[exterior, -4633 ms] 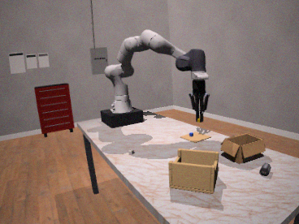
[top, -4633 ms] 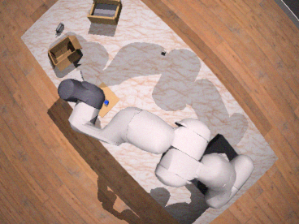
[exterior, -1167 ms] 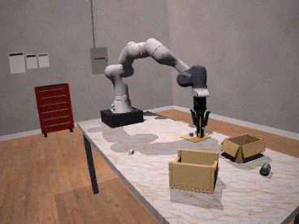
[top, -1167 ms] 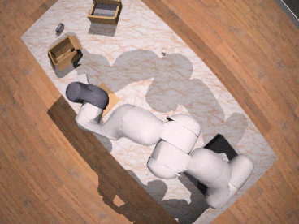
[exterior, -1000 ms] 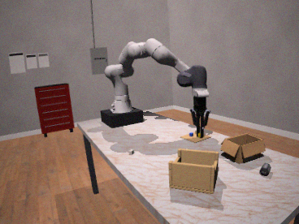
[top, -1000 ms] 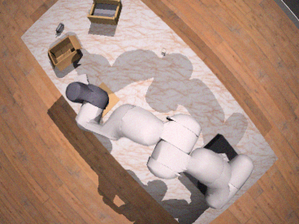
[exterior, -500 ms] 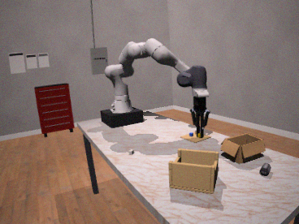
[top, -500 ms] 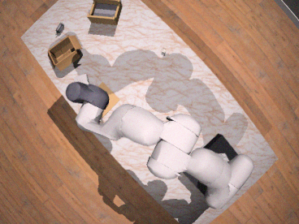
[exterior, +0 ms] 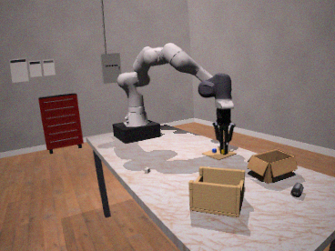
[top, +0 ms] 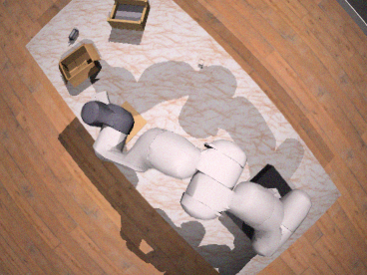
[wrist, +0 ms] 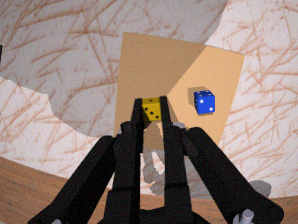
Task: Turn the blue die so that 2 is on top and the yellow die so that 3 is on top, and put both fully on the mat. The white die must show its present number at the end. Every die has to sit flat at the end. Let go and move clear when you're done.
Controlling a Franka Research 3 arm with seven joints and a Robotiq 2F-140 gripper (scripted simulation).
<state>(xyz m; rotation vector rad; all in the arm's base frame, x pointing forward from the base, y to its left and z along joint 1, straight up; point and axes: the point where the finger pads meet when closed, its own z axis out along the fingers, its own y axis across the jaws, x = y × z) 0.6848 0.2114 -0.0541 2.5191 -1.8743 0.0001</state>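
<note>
Now: the yellow die 20 mm below my hand. The rest, counted from my hand: cardboard box: 340 mm ahead, 20 mm to the right; then blue die: 60 mm behind, 20 mm to the right, 30 mm below; then tan mat: 30 mm behind, 10 mm to the right, 40 mm below.
</note>
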